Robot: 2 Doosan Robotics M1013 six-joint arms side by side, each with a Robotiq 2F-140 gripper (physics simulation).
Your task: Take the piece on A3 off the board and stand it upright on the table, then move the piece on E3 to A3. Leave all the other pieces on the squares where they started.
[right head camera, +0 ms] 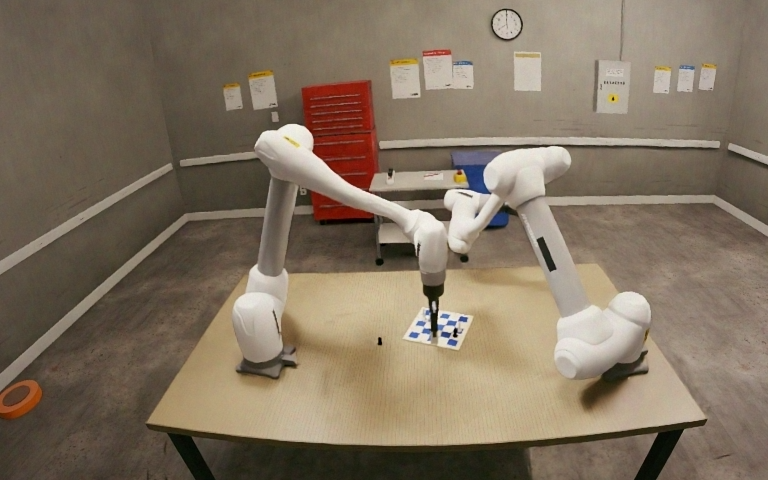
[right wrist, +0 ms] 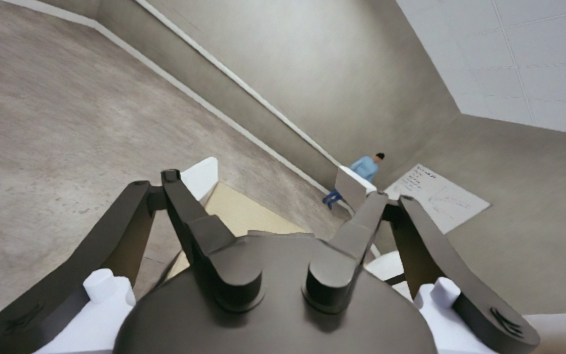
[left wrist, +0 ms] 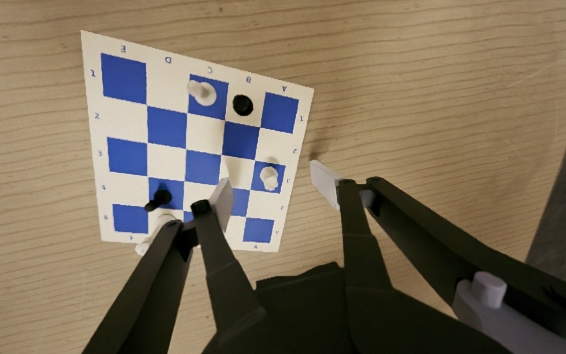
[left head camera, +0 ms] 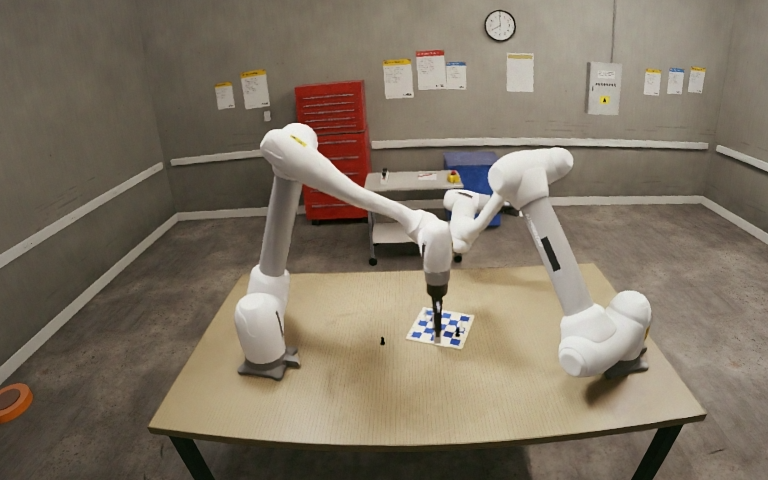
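Pixels of known places: left gripper, between the fingertips: point(right head camera: 433, 335) point(left wrist: 272, 180) point(left head camera: 436, 334); right gripper, between the fingertips: point(right wrist: 278, 173); left arm's base, origin of its link: point(right head camera: 266, 360) point(left head camera: 268, 361).
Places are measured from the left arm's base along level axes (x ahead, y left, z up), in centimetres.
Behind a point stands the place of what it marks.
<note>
The board point(left head camera: 462, 339) @[x 21.8, y -69.6, z 0.6 cm] point(right head camera: 461, 339) @[x 22.2, y -70.2, z 0.6 cm] point(left wrist: 305, 102) @[x 17.2, y -68.2, z 0.6 cm] lies on the table. In the left wrist view a white piece point(left wrist: 269, 177) @[x 21.6, y -60.6, z 3.9 cm] stands on A3, and E3 point(left wrist: 127, 156) @[x 36.6, y -62.7, z 0.6 cm] is bare. A small black piece point(left head camera: 382, 340) @[x 16.6, y -40.1, z 2.0 cm] point(right head camera: 379, 341) @[x 16.8, y -40.0, z 1.3 cm] stands upright on the table, left of the board in the head views. My left gripper point(left head camera: 437, 338) @[x 21.3, y -59.8, z 2.6 cm] point(right head camera: 434, 337) @[x 21.3, y -59.8, z 2.6 cm] point(left wrist: 272, 180) @[x 21.3, y -59.8, z 2.6 cm] is open and empty, low over the board, its fingers spread to either side of the white piece on A3 and not touching it. In the head views the gripper hides that piece. My right gripper point(right wrist: 278, 173) @[x 79.8, y -101.9, z 29.7 cm] is open and empty, away from the board.
In the left wrist view, a white piece point(left wrist: 204, 94) @[x 27.4, y -68.6, z 2.4 cm] stands on C1, a black one point(left wrist: 243, 105) @[x 23.8, y -67.6, z 3.5 cm] on B1 and another black one point(left wrist: 160, 198) @[x 33.6, y -58.1, z 1.8 cm] on D4. A tall white piece point(left wrist: 166, 220) @[x 33.8, y -55.1, z 1.4 cm] on D5 is partly behind the left gripper's linkage.
</note>
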